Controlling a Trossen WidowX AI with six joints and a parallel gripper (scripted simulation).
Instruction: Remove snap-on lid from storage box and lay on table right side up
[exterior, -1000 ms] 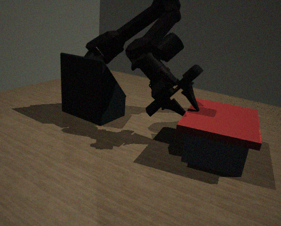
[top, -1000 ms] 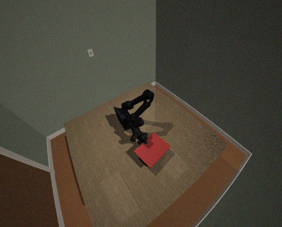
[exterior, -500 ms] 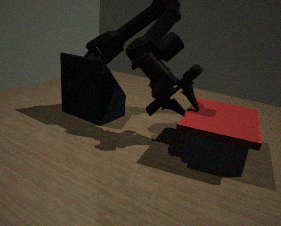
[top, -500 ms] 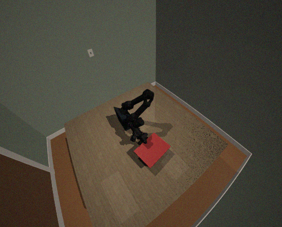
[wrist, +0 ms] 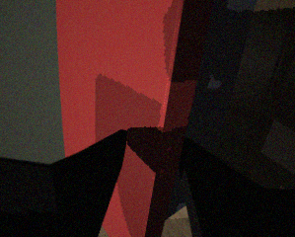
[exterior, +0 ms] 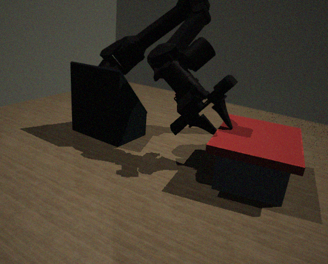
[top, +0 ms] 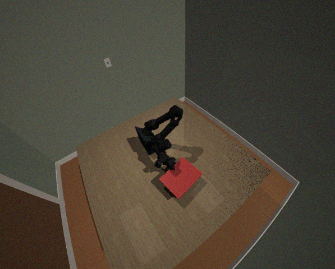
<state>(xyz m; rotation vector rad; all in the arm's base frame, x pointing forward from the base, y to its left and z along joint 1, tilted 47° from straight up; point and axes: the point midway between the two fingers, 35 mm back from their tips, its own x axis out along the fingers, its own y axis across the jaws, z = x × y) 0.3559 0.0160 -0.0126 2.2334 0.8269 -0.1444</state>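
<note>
The red lid lies 80 mm ahead of my gripper tip, 10 mm to the left of it and 10 mm above it. The rest, counted from my gripper tip: storage box: 80 mm ahead, 10 mm to the left, 40 mm below.
</note>
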